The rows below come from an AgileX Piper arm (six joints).
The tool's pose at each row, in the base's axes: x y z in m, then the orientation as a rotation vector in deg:
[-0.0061, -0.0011, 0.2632, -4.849, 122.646, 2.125]
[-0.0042, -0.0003, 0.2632, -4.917, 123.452, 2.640]
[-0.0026, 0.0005, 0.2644, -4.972, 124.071, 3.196]
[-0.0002, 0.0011, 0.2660, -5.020, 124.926, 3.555]
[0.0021, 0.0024, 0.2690, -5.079, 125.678, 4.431]
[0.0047, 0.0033, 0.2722, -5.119, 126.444, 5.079]
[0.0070, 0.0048, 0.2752, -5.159, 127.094, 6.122]
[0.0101, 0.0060, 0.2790, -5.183, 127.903, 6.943]
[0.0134, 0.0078, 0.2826, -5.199, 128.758, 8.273]
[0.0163, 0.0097, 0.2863, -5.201, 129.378, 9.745]
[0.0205, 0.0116, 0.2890, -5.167, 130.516, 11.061]
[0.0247, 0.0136, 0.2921, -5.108, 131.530, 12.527]
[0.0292, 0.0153, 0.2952, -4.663, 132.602, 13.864]
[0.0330, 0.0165, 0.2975, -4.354, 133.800, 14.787]
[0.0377, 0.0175, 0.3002, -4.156, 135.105, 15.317]
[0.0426, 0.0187, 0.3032, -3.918, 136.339, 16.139]
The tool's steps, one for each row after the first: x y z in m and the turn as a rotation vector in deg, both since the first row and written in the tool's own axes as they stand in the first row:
[-0.0011, 0.0007, 0.0016, -0.405, 0.799, 0.184]
[-0.0030, 0.0013, 0.0024, -0.831, 1.412, 0.386]
[-0.0056, 0.0017, 0.0036, -1.114, 2.263, 0.524]
[-0.0095, 0.0028, 0.0040, -1.767, 3.009, 0.850]
[-0.0136, 0.0035, 0.0045, -2.247, 3.772, 1.101]
[-0.0174, 0.0048, 0.0049, -3.005, 4.422, 1.499]
[-0.0223, 0.0058, 0.0055, -3.596, 5.235, 1.826]
[-0.0272, 0.0073, 0.0064, -4.539, 6.101, 2.354]
[-0.0320, 0.0089, 0.0070, -5.573, 6.744, 2.936]
[-0.0366, 0.0105, 0.0091, -6.475, 7.909, 3.495]
[-0.0416, 0.0121, 0.0111, -7.466, 8.962, 4.122]
[-0.0467, 0.0135, 0.0133, -8.214, 10.065, 4.964]
[-0.0507, 0.0144, 0.0153, -8.718, 11.289, 5.551]
[-0.0556, 0.0150, 0.0179, -8.988, 12.610, 5.912]
[-0.0608, 0.0158, 0.0204, -9.442, 13.874, 6.405]

